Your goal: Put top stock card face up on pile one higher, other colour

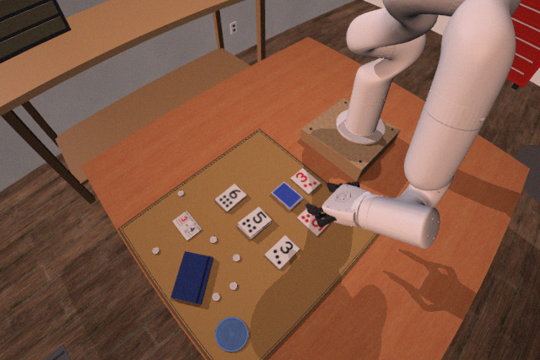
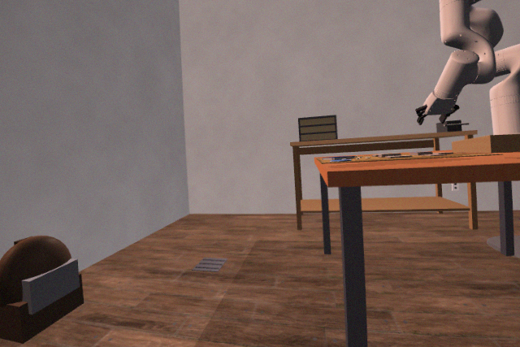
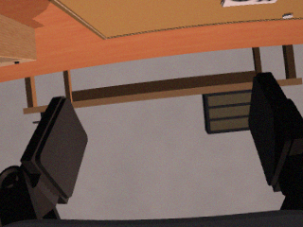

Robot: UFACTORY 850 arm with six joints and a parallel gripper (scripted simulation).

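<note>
Right now the red 5 card is 150 mm below my hand. From my hand the other things lie so: red 3 card 110 mm behind, 100 mm to the right, 150 mm below; then black 5 card 120 mm ahead, 140 mm to the right, 140 mm below; then black 3 card 150 mm ahead, 20 mm to the right, 150 mm below.
</note>
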